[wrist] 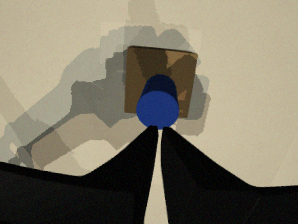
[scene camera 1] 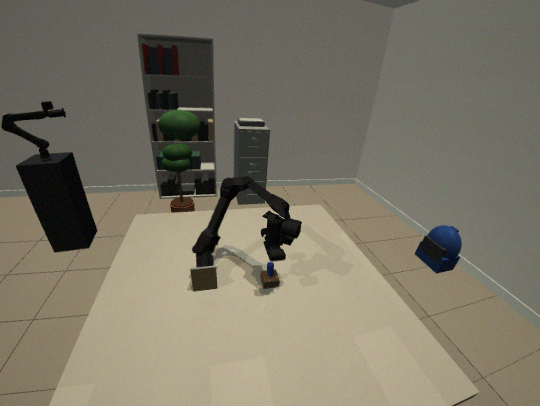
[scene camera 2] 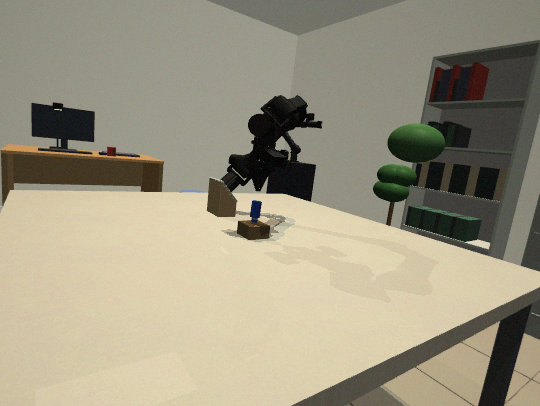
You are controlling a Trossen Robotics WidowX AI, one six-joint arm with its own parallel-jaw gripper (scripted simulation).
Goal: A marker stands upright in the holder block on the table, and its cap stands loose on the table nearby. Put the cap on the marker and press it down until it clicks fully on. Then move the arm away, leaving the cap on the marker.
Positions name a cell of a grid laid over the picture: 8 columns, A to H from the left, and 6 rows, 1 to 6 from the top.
Labels:
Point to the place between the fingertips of the gripper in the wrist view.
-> E4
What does the gripper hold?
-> Nothing.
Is the gripper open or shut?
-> Shut.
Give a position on a blue cap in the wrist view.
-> E3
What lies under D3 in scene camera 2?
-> The gripper.

